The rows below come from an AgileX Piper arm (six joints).
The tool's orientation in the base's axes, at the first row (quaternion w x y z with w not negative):
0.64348, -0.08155, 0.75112, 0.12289
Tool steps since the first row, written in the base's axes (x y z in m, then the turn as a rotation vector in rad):
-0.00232, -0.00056, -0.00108, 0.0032, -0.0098, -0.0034
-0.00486, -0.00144, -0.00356, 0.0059, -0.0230, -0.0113
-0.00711, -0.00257, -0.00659, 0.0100, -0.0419, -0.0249
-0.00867, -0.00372, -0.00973, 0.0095, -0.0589, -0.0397
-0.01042, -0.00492, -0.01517, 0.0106, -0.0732, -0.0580
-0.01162, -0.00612, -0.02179, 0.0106, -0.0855, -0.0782
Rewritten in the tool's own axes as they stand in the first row. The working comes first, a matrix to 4 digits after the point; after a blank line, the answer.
The tool's axes in the first row as the columns of a matrix, in the base's axes (used below as rounded here):
-0.1586, -0.2807, 0.9466
0.0356, 0.9565, 0.2896
-0.9867, 0.0797, -0.1417

0.00141, 0.00003, -0.00221, 0.0025, -0.0105, 0.0007
0.00423, -0.00030, -0.00451, 0.0094, -0.0246, 0.0005
0.00754, -0.00099, -0.00654, 0.0215, -0.0449, 0.0009
0.01084, -0.00190, -0.00791, 0.0356, -0.0622, -0.0024
0.01645, -0.00299, -0.00914, 0.0529, -0.0776, -0.0029
0.02313, -0.00433, -0.00968, 0.0724, -0.0910, -0.0036

